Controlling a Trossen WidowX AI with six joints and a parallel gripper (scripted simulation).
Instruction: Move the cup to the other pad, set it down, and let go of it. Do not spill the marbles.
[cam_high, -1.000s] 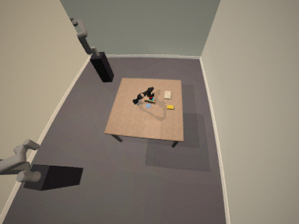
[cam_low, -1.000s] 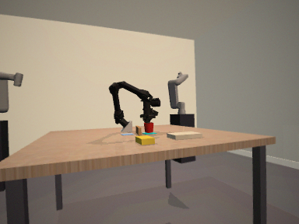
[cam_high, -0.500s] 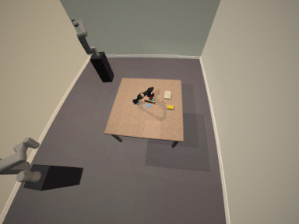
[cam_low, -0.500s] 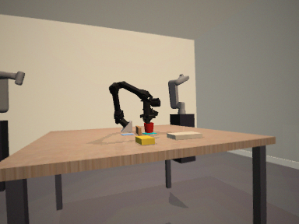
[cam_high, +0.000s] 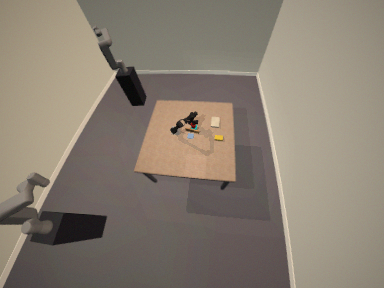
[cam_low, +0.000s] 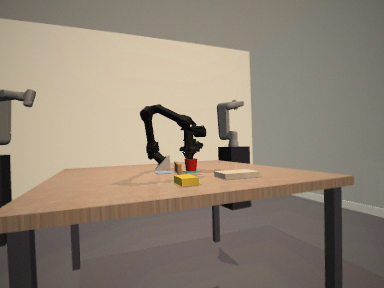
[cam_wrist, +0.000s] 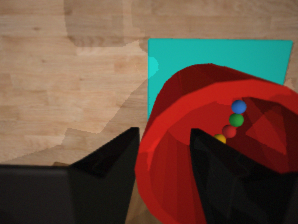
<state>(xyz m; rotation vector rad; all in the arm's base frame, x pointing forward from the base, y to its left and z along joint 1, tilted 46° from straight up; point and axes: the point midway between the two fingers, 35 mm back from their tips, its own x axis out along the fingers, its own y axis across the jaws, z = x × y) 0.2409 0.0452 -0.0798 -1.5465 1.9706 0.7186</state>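
Now: the cup 30 mm ahead of my gripper tip and 10 mm below it. Round my gripper tip: flat beige block (350 mm ahead, 80 mm to the left, 30 mm below); teal pad (30 mm ahead, 50 mm below); brown block (10 mm ahead, 80 mm to the right, 30 mm below).
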